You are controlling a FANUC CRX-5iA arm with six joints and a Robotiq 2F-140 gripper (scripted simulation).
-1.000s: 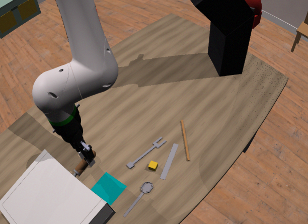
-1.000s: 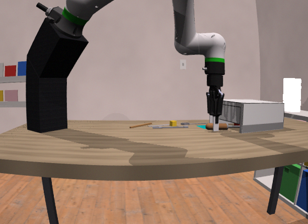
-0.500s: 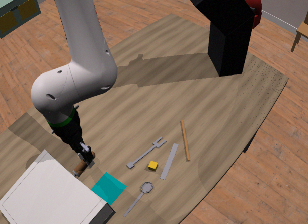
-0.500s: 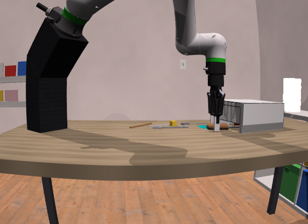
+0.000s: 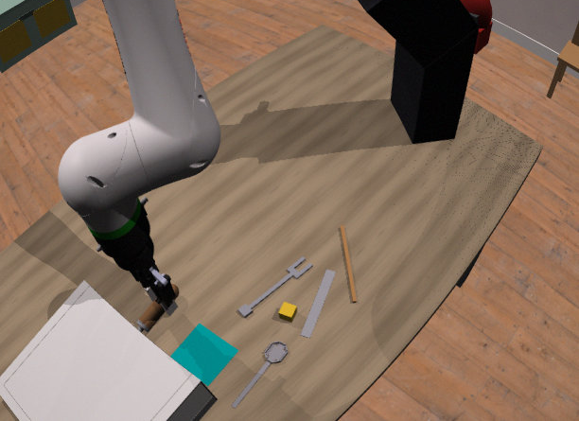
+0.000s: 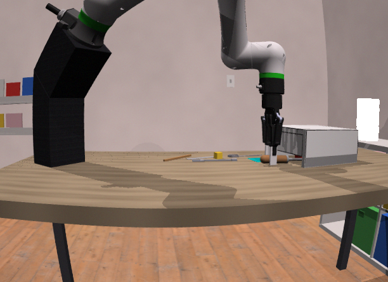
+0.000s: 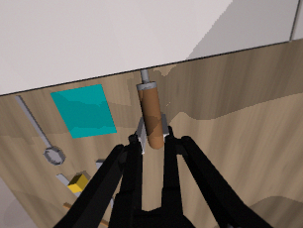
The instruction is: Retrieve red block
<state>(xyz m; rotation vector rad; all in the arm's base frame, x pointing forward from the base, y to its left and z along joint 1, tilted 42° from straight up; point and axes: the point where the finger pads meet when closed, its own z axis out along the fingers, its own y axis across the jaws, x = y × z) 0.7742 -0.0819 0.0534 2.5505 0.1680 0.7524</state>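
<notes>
My gripper is now 120 mm to the right of the teal square, 40 mm short of it and 40 mm above it. Also, from my hand: grey fork tool: 160 mm behind, 150 mm to the left, 30 mm below; grey spoon-like tool: 230 mm to the left, 30 mm below, 20 mm behind; red block: 210 mm ahead, 100 mm to the left, 20 mm below.
</notes>
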